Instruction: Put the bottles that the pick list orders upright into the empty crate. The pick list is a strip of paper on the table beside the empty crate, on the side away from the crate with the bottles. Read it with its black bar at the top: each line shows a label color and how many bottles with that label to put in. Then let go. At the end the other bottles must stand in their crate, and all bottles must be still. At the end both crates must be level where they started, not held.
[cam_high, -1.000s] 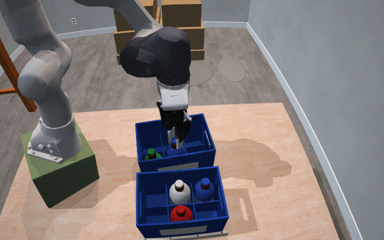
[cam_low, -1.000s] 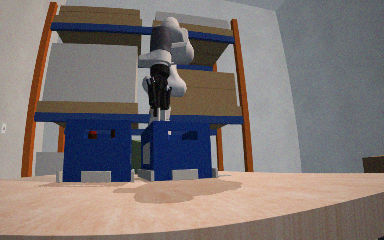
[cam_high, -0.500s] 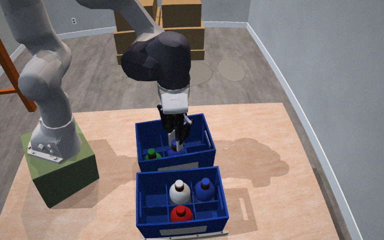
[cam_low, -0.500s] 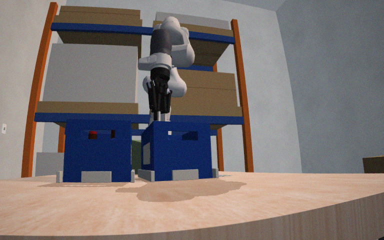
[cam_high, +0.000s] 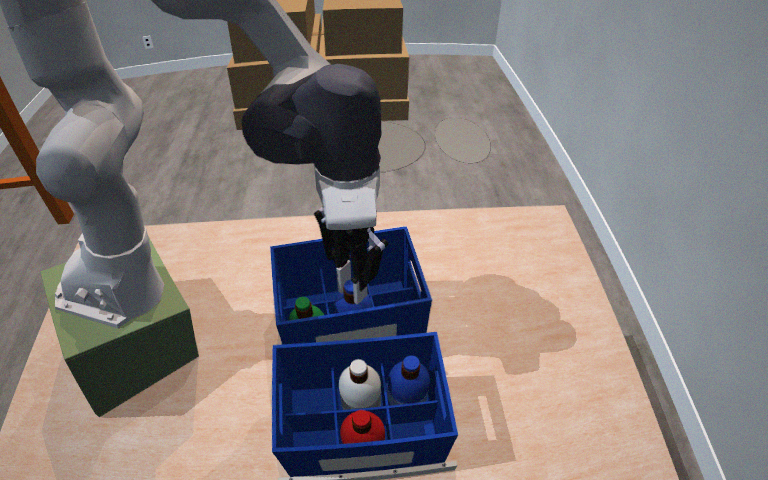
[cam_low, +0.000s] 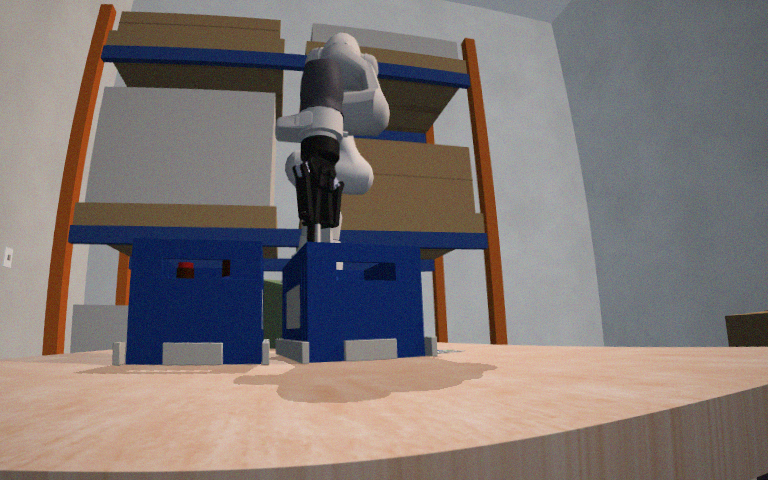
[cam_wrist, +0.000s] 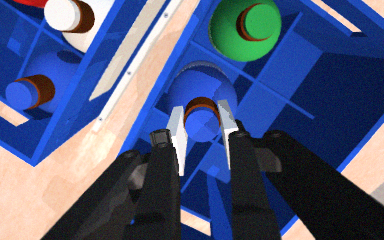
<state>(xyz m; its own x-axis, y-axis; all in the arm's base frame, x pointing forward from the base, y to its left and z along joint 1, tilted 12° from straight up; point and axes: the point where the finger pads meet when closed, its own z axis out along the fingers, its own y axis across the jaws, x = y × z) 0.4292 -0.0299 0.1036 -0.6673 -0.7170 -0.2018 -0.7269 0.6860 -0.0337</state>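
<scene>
Now: hand 11 cm above the green-labelled bottle, 9 cm past it and 1 cm to the left of it. The rest, counted from my hand: red bottle (23 cm to the right, 11 cm below); blue bottle (14 cm to the right, 11 cm below, 9 cm ahead); white bottle (14 cm to the right, 11 cm below).
</scene>
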